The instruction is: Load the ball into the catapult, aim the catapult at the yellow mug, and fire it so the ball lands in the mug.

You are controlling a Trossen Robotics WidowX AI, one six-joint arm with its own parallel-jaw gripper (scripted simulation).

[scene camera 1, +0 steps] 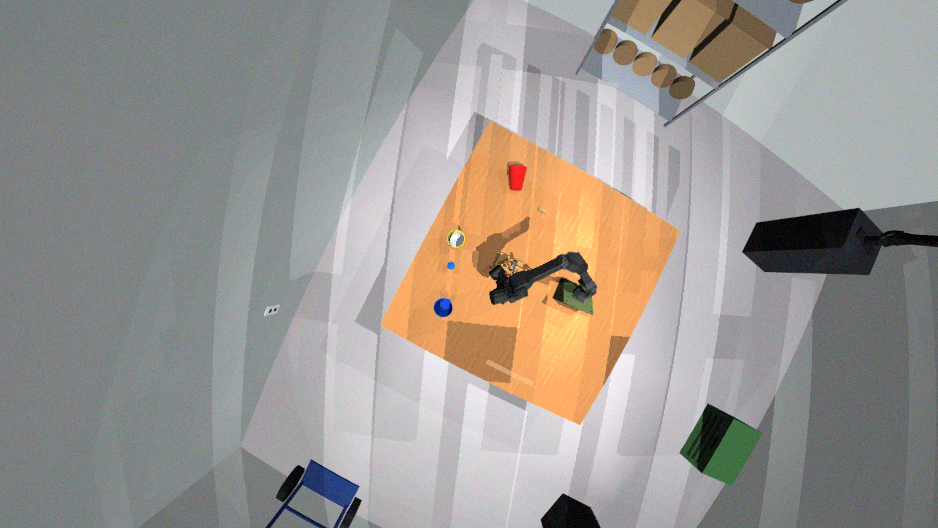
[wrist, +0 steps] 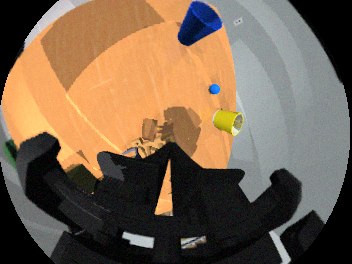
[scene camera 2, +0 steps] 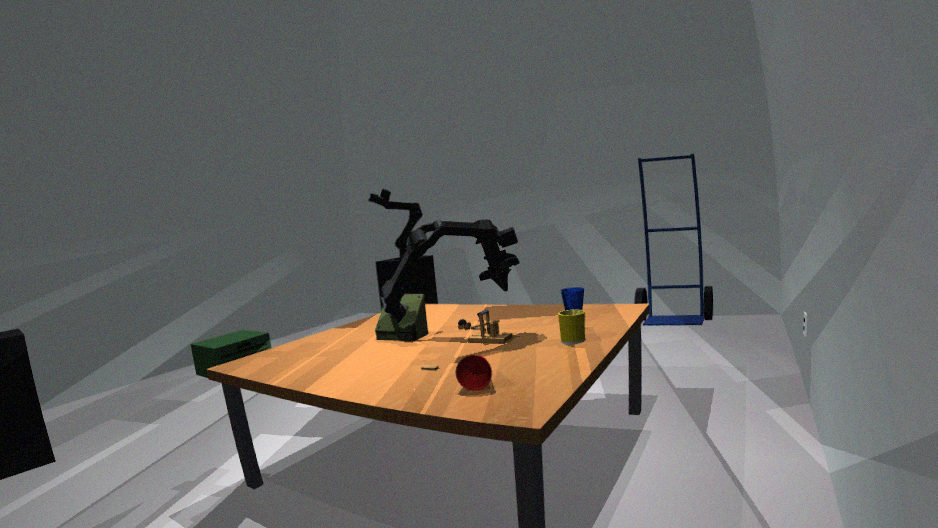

Labels:
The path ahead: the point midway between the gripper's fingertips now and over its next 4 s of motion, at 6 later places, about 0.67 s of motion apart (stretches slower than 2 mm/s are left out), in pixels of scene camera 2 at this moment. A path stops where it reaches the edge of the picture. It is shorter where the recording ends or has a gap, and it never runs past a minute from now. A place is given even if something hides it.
My gripper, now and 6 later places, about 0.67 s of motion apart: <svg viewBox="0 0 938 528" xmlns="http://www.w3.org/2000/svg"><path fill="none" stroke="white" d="M506 291L482 299L469 302L471 312L471 320L472 329L476 303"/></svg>

